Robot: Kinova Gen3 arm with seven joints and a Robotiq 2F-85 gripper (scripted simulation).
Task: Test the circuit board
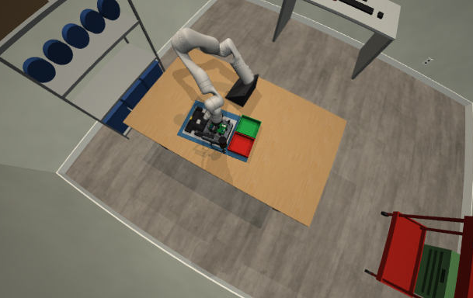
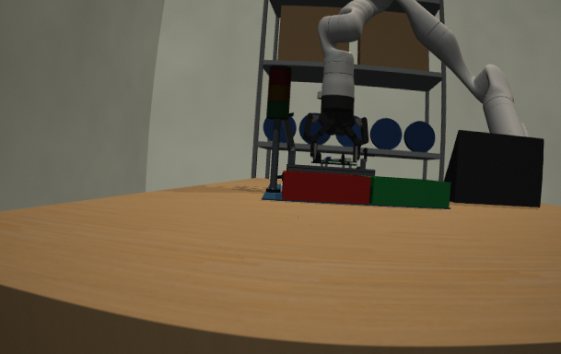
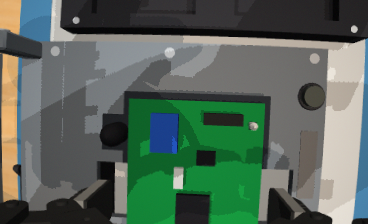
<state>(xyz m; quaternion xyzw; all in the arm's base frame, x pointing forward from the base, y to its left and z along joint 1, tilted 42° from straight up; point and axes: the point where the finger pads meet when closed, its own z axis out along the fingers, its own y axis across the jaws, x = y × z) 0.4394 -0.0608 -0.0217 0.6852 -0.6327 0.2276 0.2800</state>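
Now: hand right at the green circuit board. The rest, counted from my hand: tester lid: 12 cm ahead, 11 cm above, 1 cm to the left; red bin: 20 cm to the left, 6 cm below, 2 cm ahead; green bin: 19 cm to the left, 13 cm behind, 6 cm below.
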